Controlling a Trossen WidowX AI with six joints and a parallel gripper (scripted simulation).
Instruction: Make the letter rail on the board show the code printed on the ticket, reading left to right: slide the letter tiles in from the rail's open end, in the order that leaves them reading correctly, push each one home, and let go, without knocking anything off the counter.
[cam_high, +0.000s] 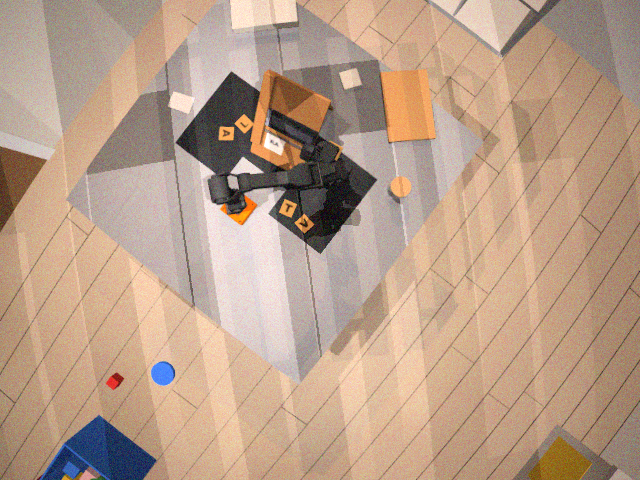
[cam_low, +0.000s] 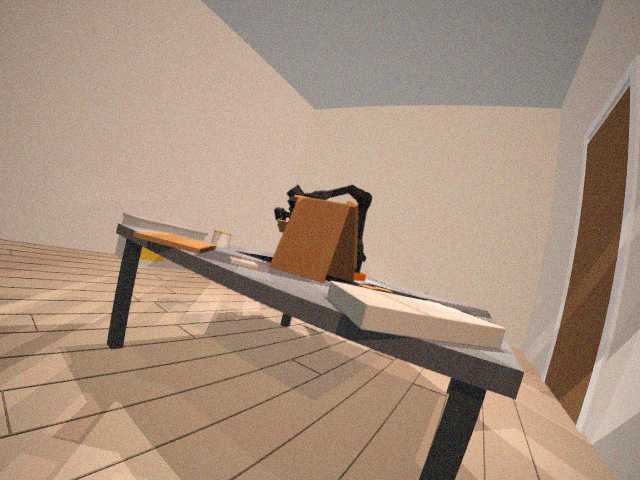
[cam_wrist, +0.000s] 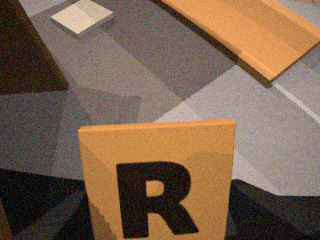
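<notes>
My gripper tip is 120 mm past the white ticket, 200 mm to the right of it and 80 mm above it. Round my gripper tip: orange tile: right at my gripper tip; then black mat: 190 mm behind, 170 mm to the left, 150 mm below; then small white block: 310 mm ahead, 180 mm to the left, 150 mm below.
</notes>
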